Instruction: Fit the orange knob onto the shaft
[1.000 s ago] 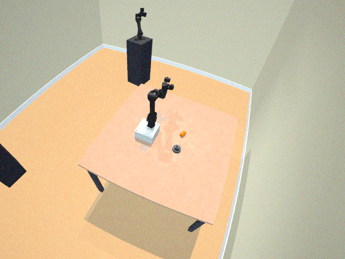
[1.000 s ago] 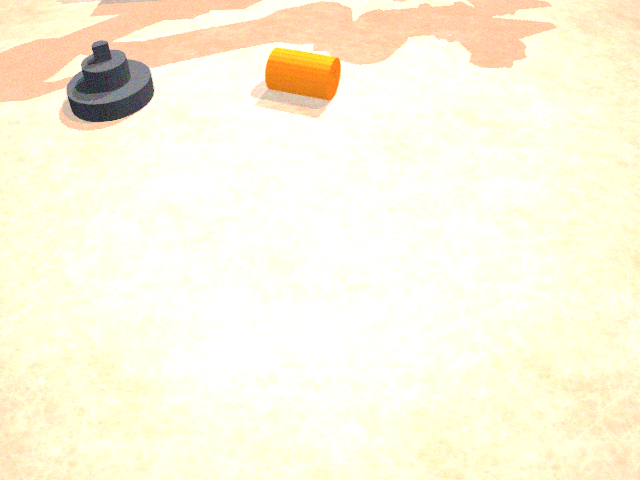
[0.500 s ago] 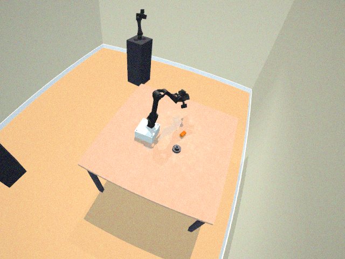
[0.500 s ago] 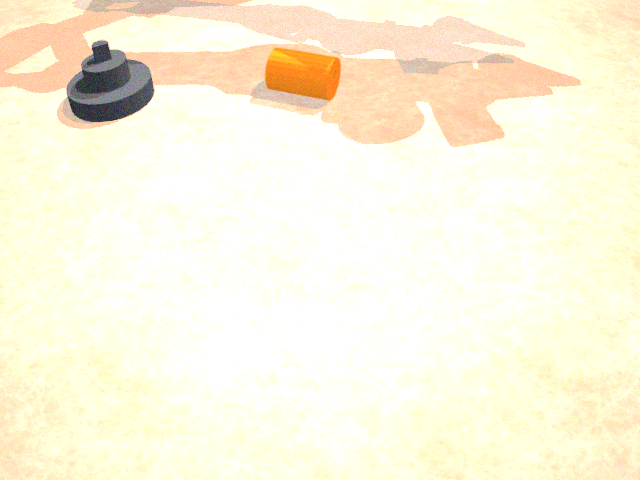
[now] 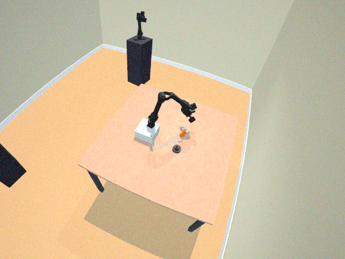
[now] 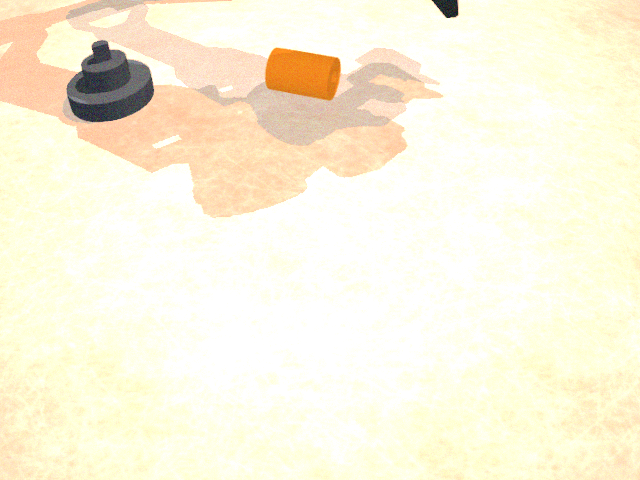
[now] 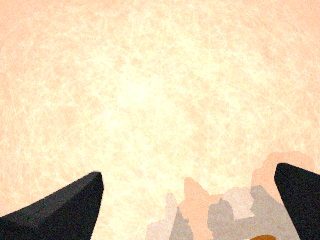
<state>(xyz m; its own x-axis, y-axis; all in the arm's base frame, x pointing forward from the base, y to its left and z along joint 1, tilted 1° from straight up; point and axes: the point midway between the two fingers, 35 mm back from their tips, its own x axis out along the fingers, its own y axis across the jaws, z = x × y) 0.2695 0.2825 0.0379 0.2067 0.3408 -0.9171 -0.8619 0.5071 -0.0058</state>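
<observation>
Right now the orange knob is 15 cm to the right of my gripper tip, 8 cm below it and 2 cm ahead of it. Also, from my gripper tip: round pedestal (34 cm to the right, 7 cm below, 5 cm ahead).
</observation>
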